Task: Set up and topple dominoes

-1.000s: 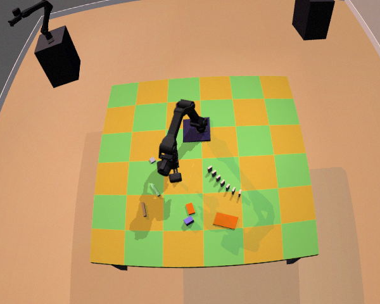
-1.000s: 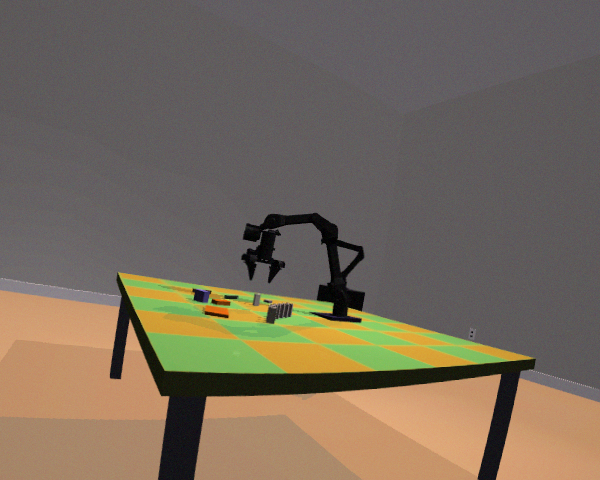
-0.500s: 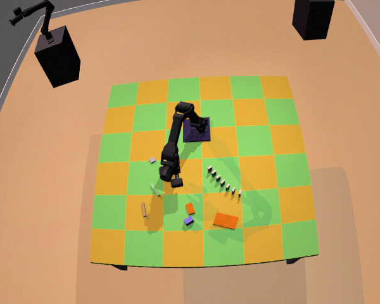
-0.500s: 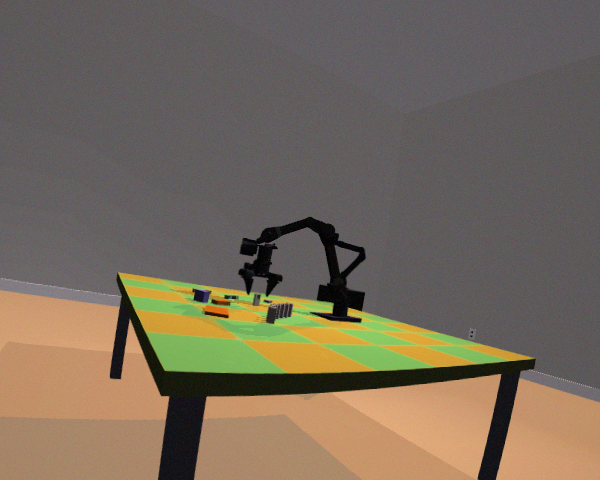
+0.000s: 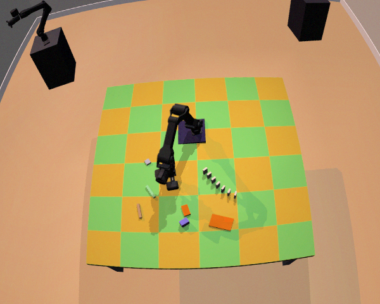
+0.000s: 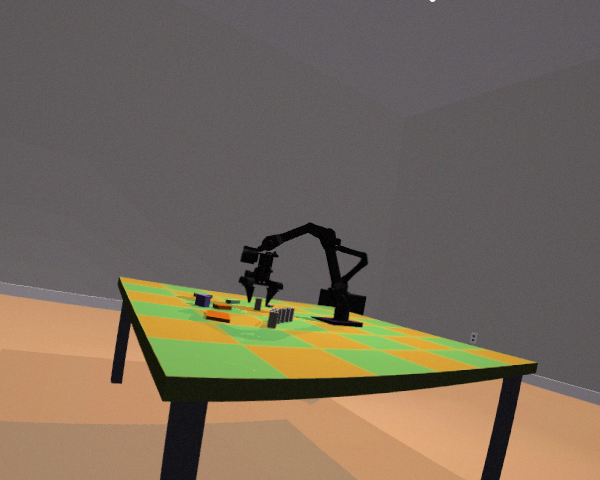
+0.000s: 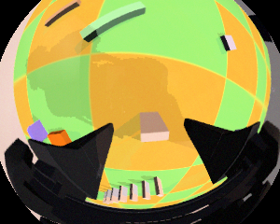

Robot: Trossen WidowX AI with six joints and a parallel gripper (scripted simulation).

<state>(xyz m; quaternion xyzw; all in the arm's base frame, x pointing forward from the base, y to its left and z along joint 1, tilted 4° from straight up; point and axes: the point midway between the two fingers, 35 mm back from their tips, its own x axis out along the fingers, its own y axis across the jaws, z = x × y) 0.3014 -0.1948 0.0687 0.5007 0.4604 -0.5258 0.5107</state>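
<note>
The green bar lies 14 cm to the right of my gripper tip, 3 cm ahead of it and 2 cm below it. The rest, counted from my gripper tip: brown bar: 22 cm to the right, 14 cm ahead, 2 cm below; then grey block: 16 cm behind, 12 cm to the right, 2 cm below; then orange block: 19 cm ahead, 4 cm to the left, 2 cm below.
</note>
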